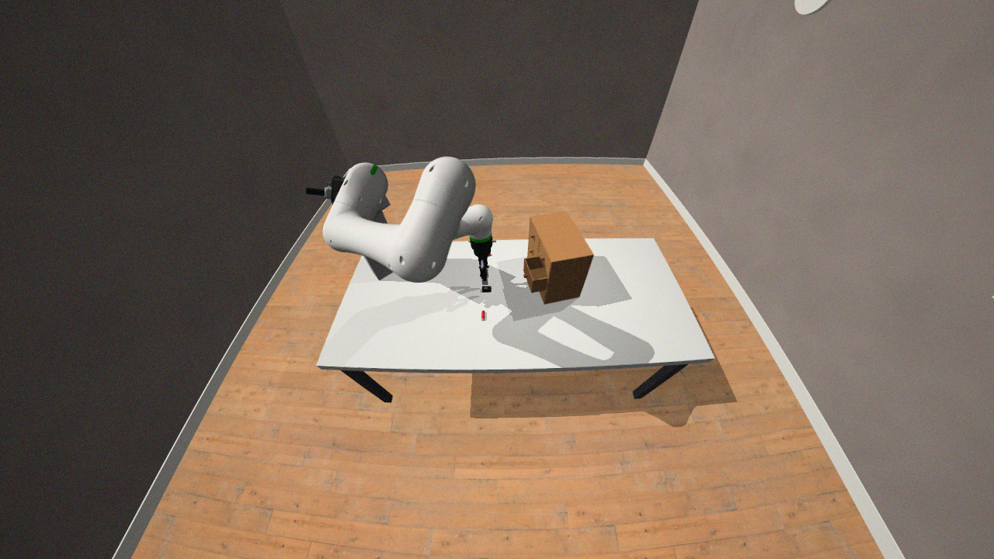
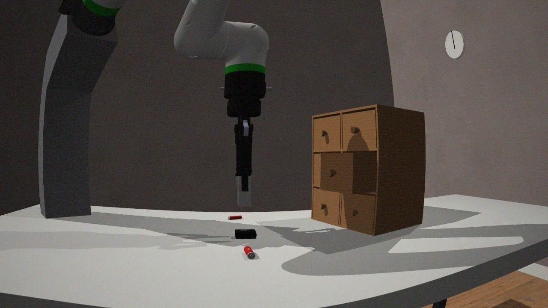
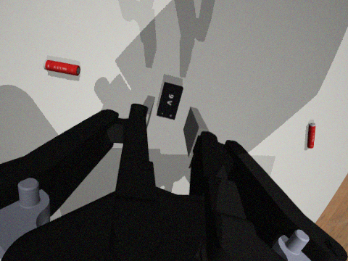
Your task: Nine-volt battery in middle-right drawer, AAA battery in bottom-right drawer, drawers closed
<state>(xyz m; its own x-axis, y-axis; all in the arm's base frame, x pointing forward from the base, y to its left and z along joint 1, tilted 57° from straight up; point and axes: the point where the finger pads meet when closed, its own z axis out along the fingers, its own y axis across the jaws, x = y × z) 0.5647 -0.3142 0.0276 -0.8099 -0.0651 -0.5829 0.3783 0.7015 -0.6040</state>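
Right now my hand is 100 mm above the black nine-volt battery and 10 mm short of it. Round my hand: red AAA battery 220 mm to the left, 100 mm below, 100 mm ahead.
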